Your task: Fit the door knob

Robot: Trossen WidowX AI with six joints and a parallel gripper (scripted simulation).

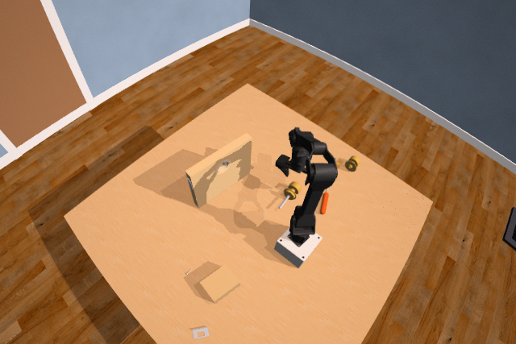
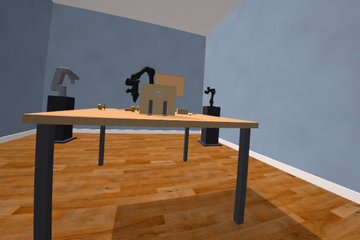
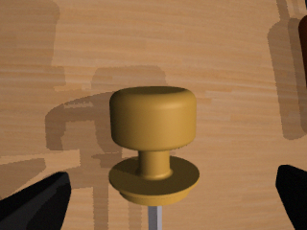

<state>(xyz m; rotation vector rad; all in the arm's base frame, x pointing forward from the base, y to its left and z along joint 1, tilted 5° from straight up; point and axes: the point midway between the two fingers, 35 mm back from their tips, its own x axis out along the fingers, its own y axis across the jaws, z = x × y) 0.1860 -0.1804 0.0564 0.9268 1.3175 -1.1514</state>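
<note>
Right now the square socket is 230 mm ahead of my hand, 230 mm to the left of it and 50 mm above it. From my hand the other things lie so: upright wooden slab (230 mm ahead, 230 mm to the left, 20 mm above); orange screwdriver (120 mm behind, 100 mm to the right, 120 mm below); small wood block (120 mm behind, 520 mm to the left, 100 mm below).
</note>
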